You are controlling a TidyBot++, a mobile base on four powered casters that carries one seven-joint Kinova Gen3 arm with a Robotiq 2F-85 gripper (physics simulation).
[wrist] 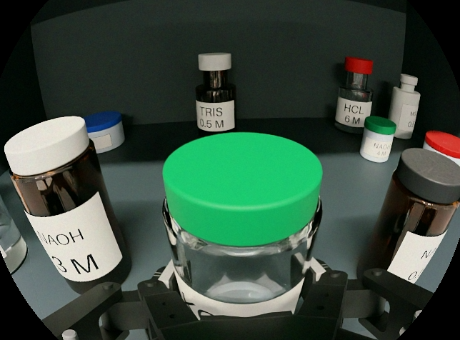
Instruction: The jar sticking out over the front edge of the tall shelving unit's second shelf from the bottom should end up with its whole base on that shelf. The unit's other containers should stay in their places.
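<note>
A clear glass jar with a wide green lid stands upright at the centre of the wrist view, close to the camera. My gripper is shut on this jar, one finger against each side of its body below the lid. The jar's white label shows in part; its base and the shelf's front edge are hidden by the gripper. The grey shelf board stretches behind the jar.
A white-capped brown NAOH jar stands close at left, a grey-capped brown jar close at right. Further back are a blue-lidded tub, the TRIS bottle, the HCL bottle, a green-capped jar, a white bottle and a red-lidded container.
</note>
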